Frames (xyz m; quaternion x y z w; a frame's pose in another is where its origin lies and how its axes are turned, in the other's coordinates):
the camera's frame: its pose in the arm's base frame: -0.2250 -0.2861 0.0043 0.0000 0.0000 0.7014 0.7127
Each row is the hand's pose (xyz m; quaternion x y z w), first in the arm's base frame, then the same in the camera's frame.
Working: the arm's base frame: its pose in the camera's frame: 0.2897 -0.2204 -0.0043 0.0000 0.0000 -0.7014 0.7127

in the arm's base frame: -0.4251 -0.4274 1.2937 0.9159 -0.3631 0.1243 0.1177
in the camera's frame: -0.1445 0.1978 1.2894 0.3981 -0.9012 0.0060 0.1711
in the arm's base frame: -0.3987 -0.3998 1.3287 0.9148 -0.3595 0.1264 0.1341
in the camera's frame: -0.1165 0.1719 1.3244 0.3998 -0.8979 -0.0040 0.1842
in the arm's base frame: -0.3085 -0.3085 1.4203 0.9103 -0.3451 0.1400 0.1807
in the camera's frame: -0.0237 0.0831 1.4160 0.4067 -0.8845 -0.0270 0.2270
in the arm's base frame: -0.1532 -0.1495 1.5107 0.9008 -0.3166 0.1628 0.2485
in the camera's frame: 0.1377 -0.0696 1.5064 0.4200 -0.8575 -0.0583 0.2913
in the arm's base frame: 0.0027 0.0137 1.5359 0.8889 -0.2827 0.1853 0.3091
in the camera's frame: 0.3034 -0.2229 1.5316 0.4353 -0.8250 -0.0847 0.3503
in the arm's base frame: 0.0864 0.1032 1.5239 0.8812 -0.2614 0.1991 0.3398
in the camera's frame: 0.3942 -0.3051 1.5196 0.4447 -0.8044 -0.0964 0.3819
